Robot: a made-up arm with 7 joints.
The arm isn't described. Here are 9 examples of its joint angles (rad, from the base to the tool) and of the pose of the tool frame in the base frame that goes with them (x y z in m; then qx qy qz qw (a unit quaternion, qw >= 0)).
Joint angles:
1: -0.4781 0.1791 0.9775 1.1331 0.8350 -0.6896 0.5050
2: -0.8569 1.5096 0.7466 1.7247 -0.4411 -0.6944 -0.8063
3: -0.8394 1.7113 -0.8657 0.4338 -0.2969 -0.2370 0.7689
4: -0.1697 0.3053 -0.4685 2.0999 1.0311 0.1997 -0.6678
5: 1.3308 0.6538 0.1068 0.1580 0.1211 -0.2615 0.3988
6: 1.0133 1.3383 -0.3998 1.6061 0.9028 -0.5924 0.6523
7: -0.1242 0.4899 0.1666 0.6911 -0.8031 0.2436 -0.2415
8: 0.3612 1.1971 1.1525 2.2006 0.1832 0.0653 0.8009
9: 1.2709 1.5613 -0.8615 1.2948 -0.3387 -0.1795 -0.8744
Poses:
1: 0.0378 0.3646 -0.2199 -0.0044 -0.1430 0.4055 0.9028
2: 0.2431 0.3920 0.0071 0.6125 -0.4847 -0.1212 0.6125
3: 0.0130 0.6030 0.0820 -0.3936 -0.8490 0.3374 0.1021
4: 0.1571 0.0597 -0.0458 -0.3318 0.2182 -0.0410 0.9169
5: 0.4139 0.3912 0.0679 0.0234 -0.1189 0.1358 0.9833
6: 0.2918 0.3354 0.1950 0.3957 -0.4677 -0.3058 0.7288
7: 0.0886 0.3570 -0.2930 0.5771 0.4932 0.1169 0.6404
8: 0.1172 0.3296 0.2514 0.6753 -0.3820 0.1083 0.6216
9: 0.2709 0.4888 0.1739 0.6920 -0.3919 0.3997 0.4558
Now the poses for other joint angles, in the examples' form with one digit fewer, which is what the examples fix.
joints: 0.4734 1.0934 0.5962 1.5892 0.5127 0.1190 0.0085
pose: 0.254 0.397 0.185 0.208 -0.374 0.266 0.864
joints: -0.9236 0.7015 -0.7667 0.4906 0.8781 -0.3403 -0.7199
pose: -0.274 0.335 -0.196 0.426 0.665 0.234 0.567
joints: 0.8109 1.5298 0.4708 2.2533 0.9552 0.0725 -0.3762
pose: 0.147 0.230 0.269 0.284 -0.666 0.058 0.687
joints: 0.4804 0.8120 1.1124 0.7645 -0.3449 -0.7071 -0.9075
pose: 0.240 0.541 -0.012 0.171 -0.366 0.796 0.451
